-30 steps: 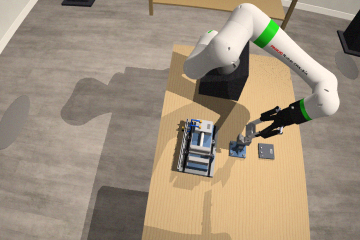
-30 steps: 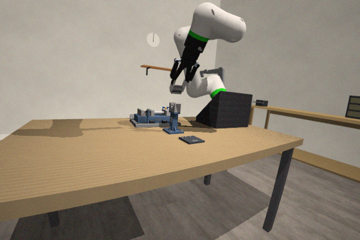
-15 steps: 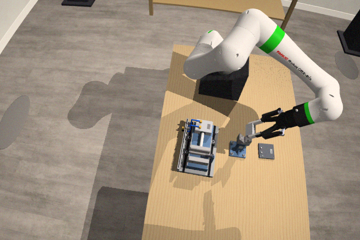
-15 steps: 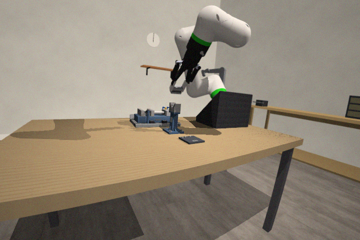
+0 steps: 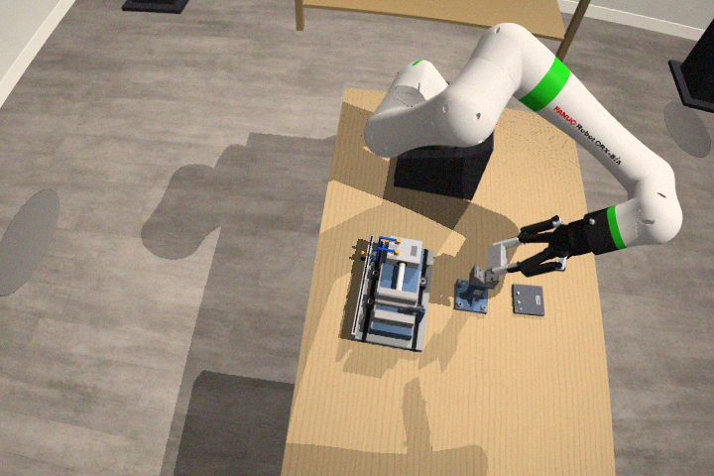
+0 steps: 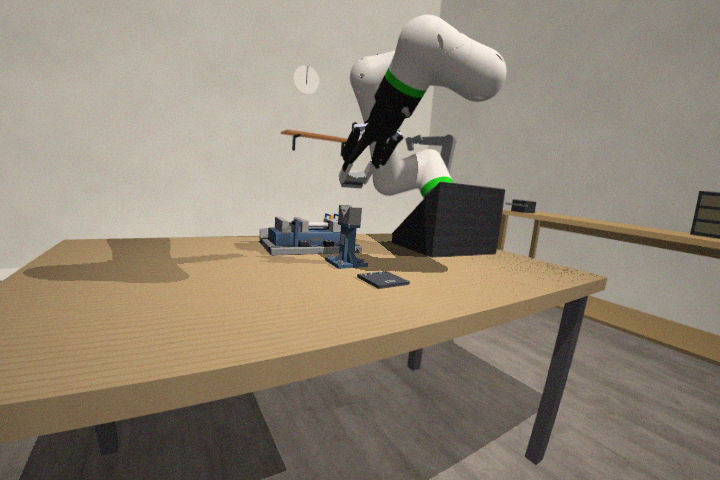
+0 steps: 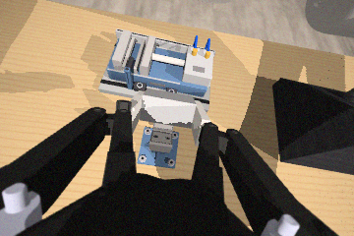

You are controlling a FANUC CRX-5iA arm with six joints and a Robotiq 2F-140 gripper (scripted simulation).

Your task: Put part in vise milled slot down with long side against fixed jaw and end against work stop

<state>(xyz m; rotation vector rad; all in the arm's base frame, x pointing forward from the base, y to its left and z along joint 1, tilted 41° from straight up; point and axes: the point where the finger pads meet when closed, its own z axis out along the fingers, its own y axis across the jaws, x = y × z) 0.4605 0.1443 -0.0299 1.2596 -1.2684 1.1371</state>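
The part is 10 mm to the right of my hand and 20 mm below it. Round my hand: dark infeed plate: 10 mm behind, 150 mm to the left, 250 mm below; then V-block post: 20 mm to the right, 200 mm below; then work stop: 100 mm ahead, 190 mm to the right, 160 mm below.
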